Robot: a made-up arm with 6 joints.
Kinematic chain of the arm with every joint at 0, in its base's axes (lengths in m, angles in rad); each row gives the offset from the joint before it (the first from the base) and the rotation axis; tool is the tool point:
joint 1: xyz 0 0 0.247 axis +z
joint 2: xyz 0 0 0 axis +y
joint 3: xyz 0 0 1.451 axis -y
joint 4: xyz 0 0 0 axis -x
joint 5: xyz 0.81 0 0 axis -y
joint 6: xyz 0 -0.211 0 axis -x
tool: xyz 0 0 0
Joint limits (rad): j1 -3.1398..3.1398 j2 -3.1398..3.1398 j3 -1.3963..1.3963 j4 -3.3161..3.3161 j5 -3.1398..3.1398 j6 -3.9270..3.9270
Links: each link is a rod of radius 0.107 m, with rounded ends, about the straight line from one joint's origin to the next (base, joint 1, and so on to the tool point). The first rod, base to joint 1, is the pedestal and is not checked.
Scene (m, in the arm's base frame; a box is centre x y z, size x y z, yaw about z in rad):
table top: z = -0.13
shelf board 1: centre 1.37 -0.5 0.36 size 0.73 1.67 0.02 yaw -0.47
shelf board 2: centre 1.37 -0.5 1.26 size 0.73 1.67 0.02 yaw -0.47
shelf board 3: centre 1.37 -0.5 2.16 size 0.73 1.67 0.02 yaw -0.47
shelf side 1: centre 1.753 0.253 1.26 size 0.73 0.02 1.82 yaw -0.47
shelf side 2: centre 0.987 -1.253 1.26 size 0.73 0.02 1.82 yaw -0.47
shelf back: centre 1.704 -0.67 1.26 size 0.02 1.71 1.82 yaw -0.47
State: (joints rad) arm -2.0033 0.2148 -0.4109 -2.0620 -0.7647 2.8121
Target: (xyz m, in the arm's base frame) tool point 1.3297 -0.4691 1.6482
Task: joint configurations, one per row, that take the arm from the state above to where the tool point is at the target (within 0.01 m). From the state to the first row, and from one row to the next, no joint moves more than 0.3 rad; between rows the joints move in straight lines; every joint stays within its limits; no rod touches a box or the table.
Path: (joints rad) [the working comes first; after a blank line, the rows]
Joints at the target: -0.4498 0.4128 0.6746 -2.4011 -0.7647 2.8121
Straight joint move there: touches shelf board 2, shelf side 2.

1: -1.7409 0.0933 -0.2764 -2.2696 -0.8617 2.7989
2: -1.4784 -0.0283 -0.1419 -2.4773 -0.9586 2.7857
3: -1.2160 -0.1498 -0.0075 -2.6849 -1.0556 2.7725
4: -0.9536 -0.2714 0.1270 -2.8926 -1.1526 2.7592
5: -0.6912 -0.3929 0.2615 -3.1002 -1.2495 2.7460
6: -0.6107 -0.1243 0.3992 -2.8672 -1.0879 2.7681
7: -0.5303 0.1443 0.5369 -2.6341 -0.9263 2.7901
8: -0.4498 0.4128 0.6746 -2.4011 -0.7647 2.8121

